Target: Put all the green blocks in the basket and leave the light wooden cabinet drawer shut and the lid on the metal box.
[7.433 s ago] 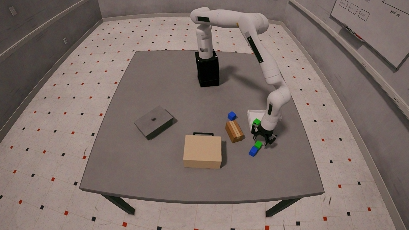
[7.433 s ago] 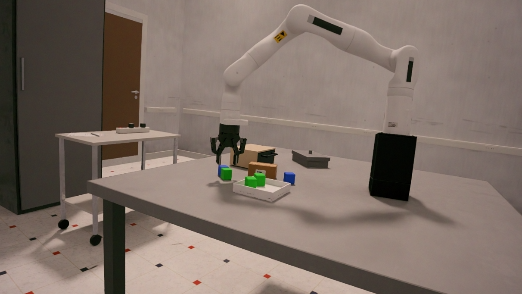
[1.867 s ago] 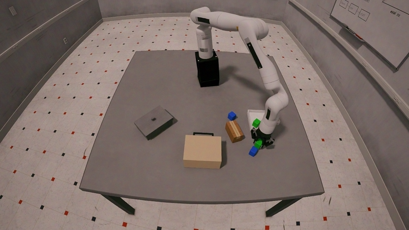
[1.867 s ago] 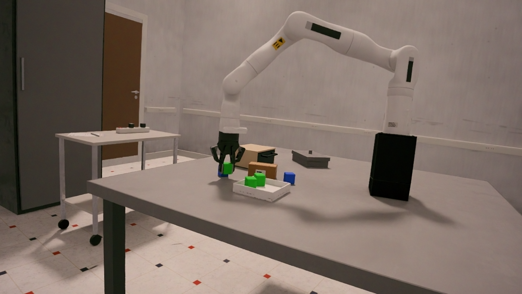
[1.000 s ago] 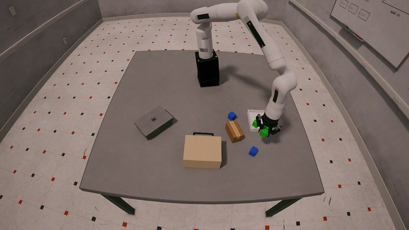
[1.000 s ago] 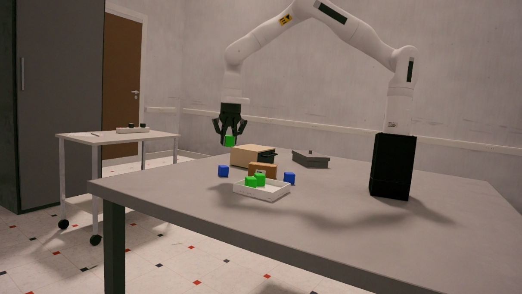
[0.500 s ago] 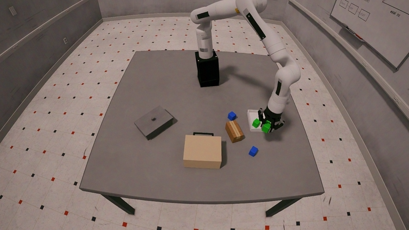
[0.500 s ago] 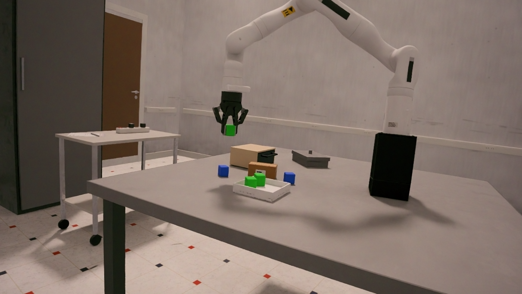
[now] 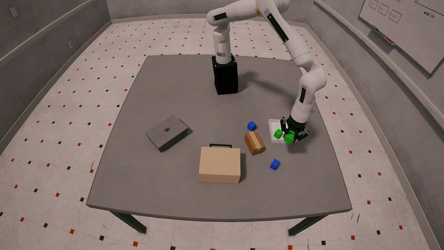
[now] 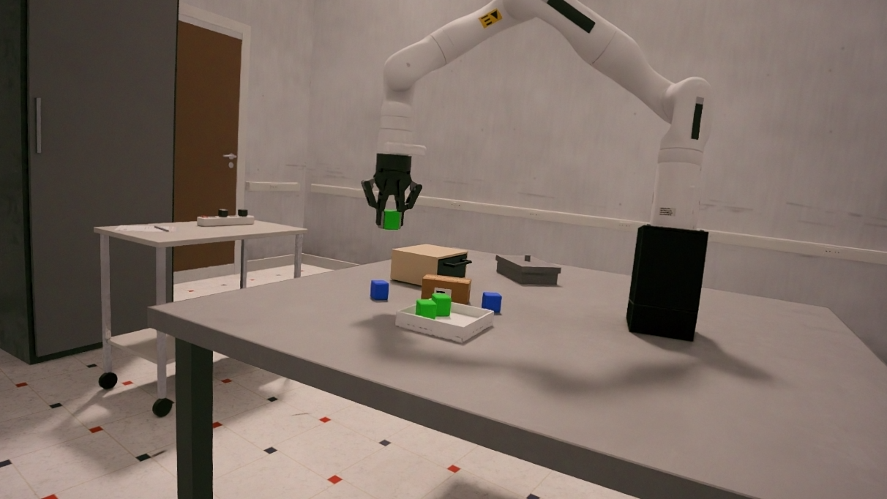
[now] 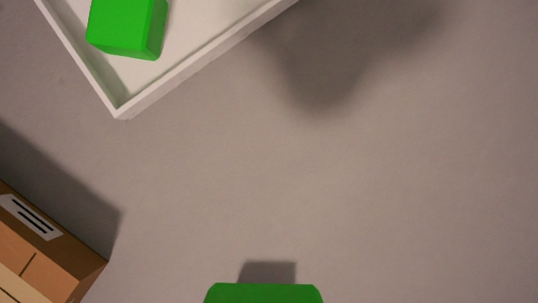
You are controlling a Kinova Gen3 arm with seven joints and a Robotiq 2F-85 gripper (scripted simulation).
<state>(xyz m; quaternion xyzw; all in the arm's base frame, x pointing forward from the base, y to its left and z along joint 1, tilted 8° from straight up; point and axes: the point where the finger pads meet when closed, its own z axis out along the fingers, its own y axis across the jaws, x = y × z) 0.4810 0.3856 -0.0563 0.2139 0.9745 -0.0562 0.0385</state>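
My hand is 190 mm past the white basket, 180 mm above it and 10 mm to the right of it. The rest, counted from my hand: light wooden cabinet: 280 mm to the right, 150 mm below, 100 mm ahead; brown cardboard box: 150 mm below, 140 mm to the right, 60 mm behind; drawer: 280 mm to the right, 150 mm below, 90 mm ahead.
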